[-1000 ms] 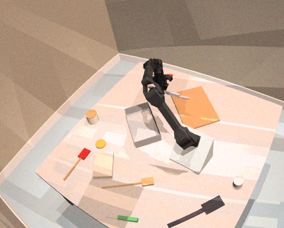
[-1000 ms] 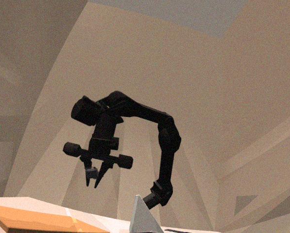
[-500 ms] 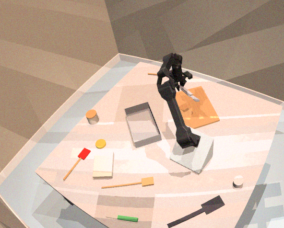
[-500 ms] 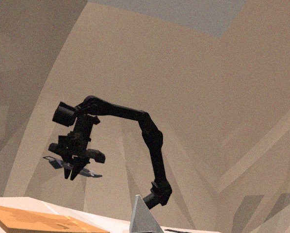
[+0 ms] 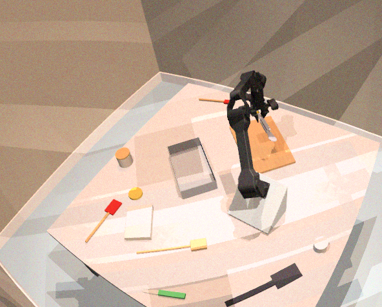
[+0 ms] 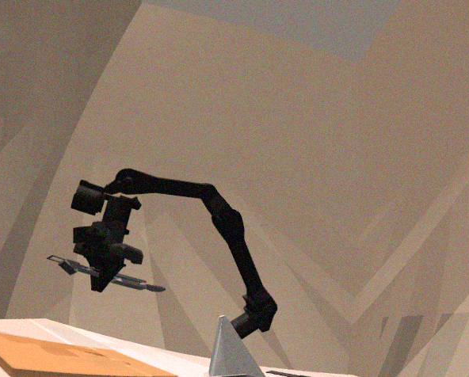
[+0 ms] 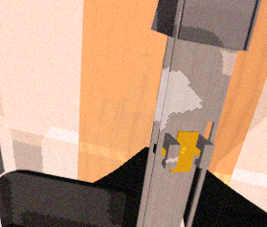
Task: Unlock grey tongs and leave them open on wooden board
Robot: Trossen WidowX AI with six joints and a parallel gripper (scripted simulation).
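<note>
Right now the wooden board is 15 cm below my gripper tip. The rest, counted from my gripper tip: yellow lock piece (4 cm above, 2 cm to the right, 2 cm ahead); then red-headed spatula (39 cm ahead, 20 cm to the right, 15 cm below); then grey roasting tin (30 cm to the left, 21 cm ahead, 13 cm below).
</note>
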